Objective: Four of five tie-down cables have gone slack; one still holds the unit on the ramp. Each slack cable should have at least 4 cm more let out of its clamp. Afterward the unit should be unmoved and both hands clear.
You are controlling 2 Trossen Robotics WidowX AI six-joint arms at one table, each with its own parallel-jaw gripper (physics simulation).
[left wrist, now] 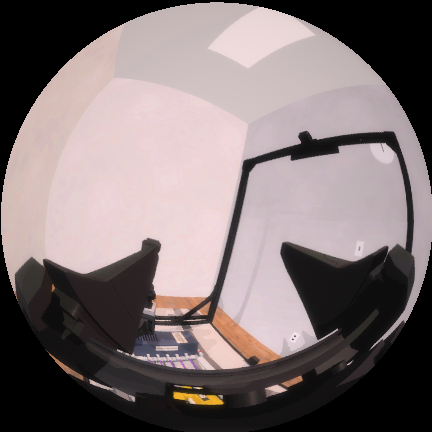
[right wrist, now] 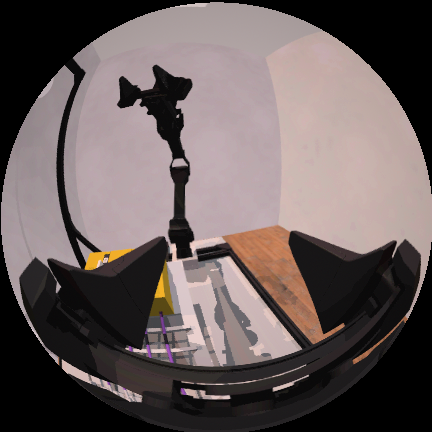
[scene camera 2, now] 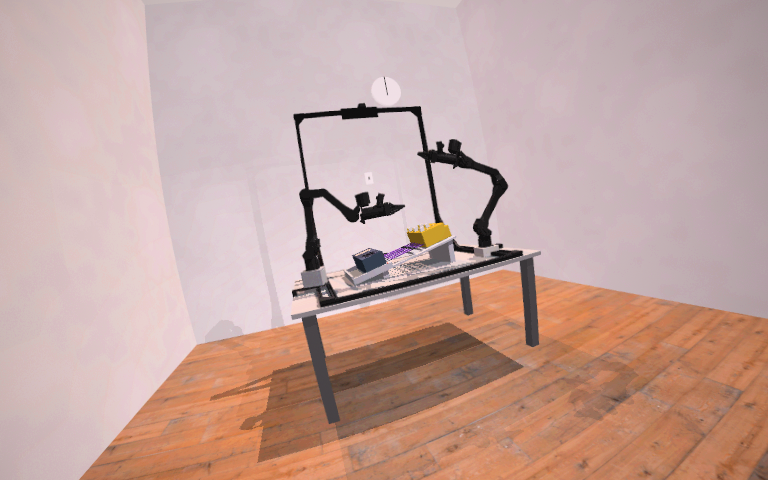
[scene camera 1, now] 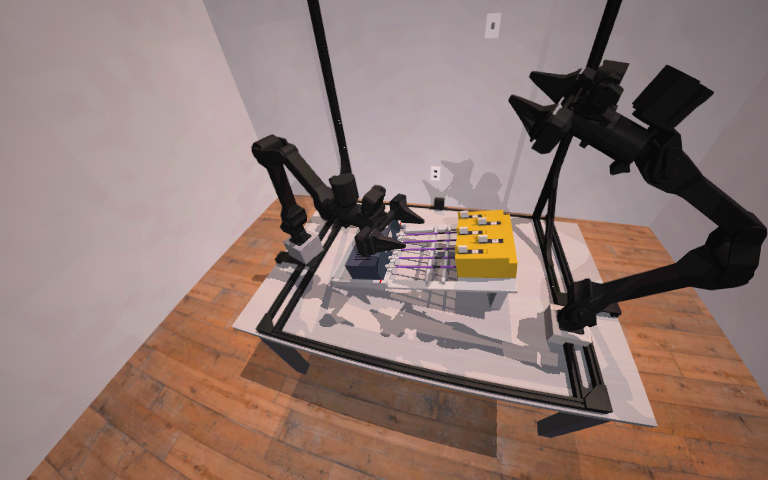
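The dark blue unit (scene camera 1: pixel 364 268) (scene camera 2: pixel 370 260) (left wrist: pixel 172 344) sits at the low end of the white ramp (scene camera 1: pixel 481 284). Purple cables (scene camera 1: pixel 424 258) (scene camera 2: pixel 403 251) run side by side from it to the yellow block (scene camera 1: pixel 487 267) (scene camera 2: pixel 433 234) (right wrist: pixel 162 295) at the high end. White clamp levers (scene camera 1: pixel 462 249) stand on the block. Which cable is taut cannot be told. My right gripper (scene camera 1: pixel 414 233) (scene camera 2: pixel 403 207) (right wrist: pixel 229 240) is open and empty, above the unit and the cables' lower ends. My left gripper (scene camera 1: pixel 521 85) (scene camera 2: pixel 419 153) (left wrist: pixel 220 251) is open and empty, high above the block.
A black rail frame (scene camera 1: pixel 419 367) runs around the white table, with upright posts (scene camera 1: pixel 329 84) at the back. White crossbars (scene camera 1: pixel 436 249) lie across the ramp under or among the cables. The right forearm (scene camera 1: pixel 339 212) reaches in from the left, partly hiding the unit in scene camera 1.
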